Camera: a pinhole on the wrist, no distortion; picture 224 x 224 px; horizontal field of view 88.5 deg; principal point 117.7 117.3 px. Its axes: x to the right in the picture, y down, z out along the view. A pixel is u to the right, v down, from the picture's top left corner.
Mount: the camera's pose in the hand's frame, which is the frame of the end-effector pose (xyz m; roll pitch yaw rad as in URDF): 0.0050 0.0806 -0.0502 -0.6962 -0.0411 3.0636
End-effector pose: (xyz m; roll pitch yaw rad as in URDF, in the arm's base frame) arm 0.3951 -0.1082 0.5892 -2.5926 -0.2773 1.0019
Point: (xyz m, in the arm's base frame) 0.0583 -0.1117 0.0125
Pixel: 197 45
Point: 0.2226 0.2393 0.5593
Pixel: 66 128
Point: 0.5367 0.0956 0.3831
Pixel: outside the picture
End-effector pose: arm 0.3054 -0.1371 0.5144 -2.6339 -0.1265 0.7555
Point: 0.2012 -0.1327 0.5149
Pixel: 167 169
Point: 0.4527 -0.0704 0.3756
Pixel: outside the picture
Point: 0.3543 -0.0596 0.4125
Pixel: 67 61
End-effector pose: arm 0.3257 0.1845 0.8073 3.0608 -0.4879 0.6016
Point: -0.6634 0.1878 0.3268
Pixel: outside the picture
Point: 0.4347 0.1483 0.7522
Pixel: 91 12
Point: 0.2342 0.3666 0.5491
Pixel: 143 135
